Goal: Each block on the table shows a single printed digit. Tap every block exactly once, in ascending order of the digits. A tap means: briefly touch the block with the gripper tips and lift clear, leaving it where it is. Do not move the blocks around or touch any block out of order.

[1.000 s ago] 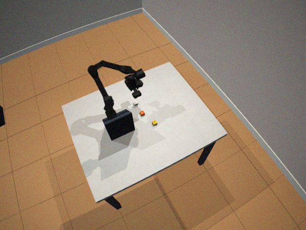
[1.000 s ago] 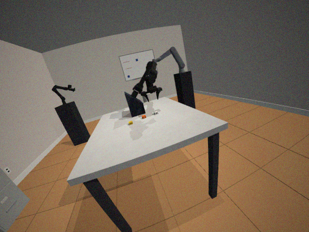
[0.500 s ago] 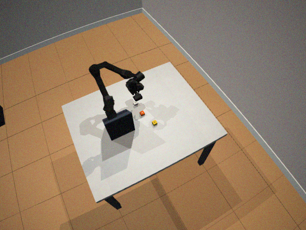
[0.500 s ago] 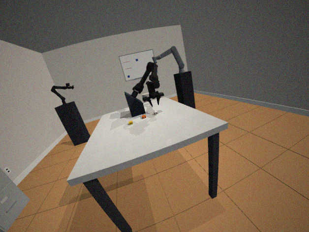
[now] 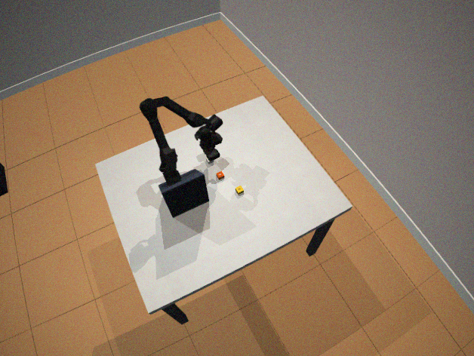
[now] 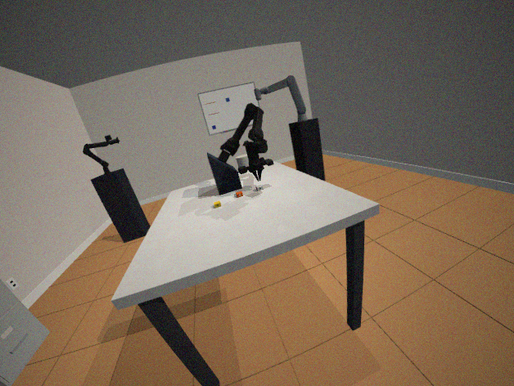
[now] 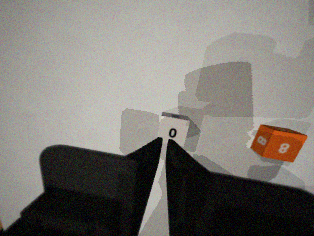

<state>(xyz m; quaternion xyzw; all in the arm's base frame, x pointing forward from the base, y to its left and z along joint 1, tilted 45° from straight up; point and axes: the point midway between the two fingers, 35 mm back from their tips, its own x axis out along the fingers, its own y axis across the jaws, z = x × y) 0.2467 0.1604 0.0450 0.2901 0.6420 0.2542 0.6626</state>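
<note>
The white block is 4 cm below my gripper tip and 1 cm to the right of it. From my gripper tip the other things lie so: yellow block 25 cm to the right, 4 cm below, 4 cm ahead; orange block 13 cm to the right, 4 cm below.
</note>
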